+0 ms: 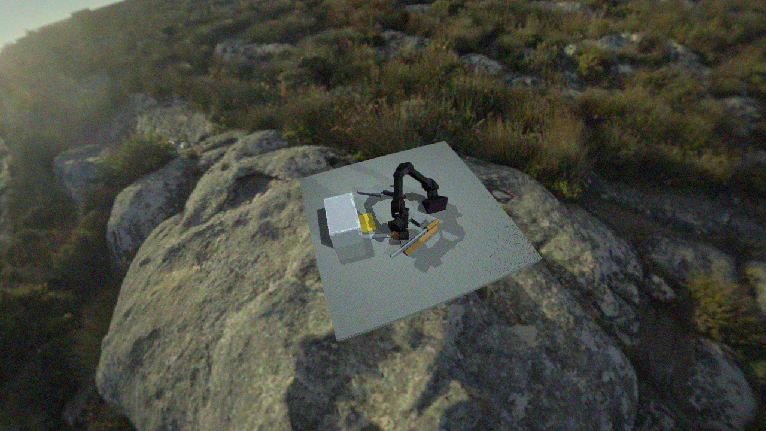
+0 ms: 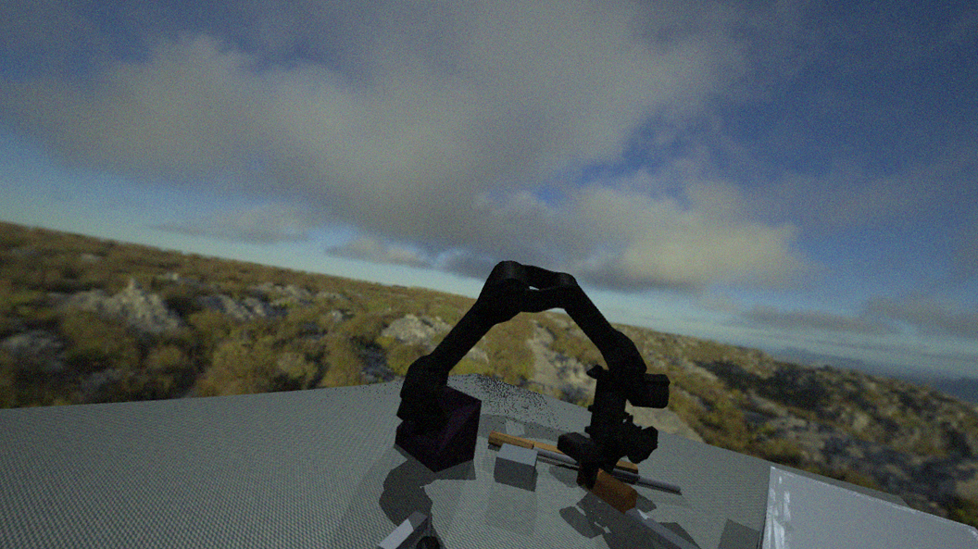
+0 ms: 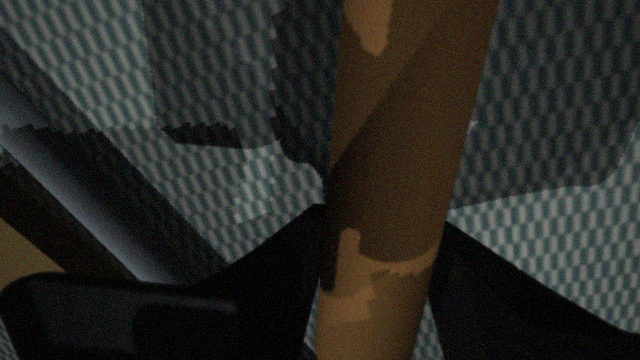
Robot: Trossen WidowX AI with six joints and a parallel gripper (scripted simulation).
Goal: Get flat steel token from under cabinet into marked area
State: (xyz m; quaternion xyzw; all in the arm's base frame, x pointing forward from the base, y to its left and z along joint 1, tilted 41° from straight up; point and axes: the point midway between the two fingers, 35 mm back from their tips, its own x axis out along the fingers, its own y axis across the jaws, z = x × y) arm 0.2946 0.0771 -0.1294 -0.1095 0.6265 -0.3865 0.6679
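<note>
Now: the wooden stick 10 cm behind my gripper tip and 8 cm to the left of it. Round my gripper tip: grey bar 14 cm behind, 34 cm to the right; grey block 14 cm behind, 6 cm to the right, 1 cm above; small grey cube 12 cm behind, 43 cm to the right.
</note>
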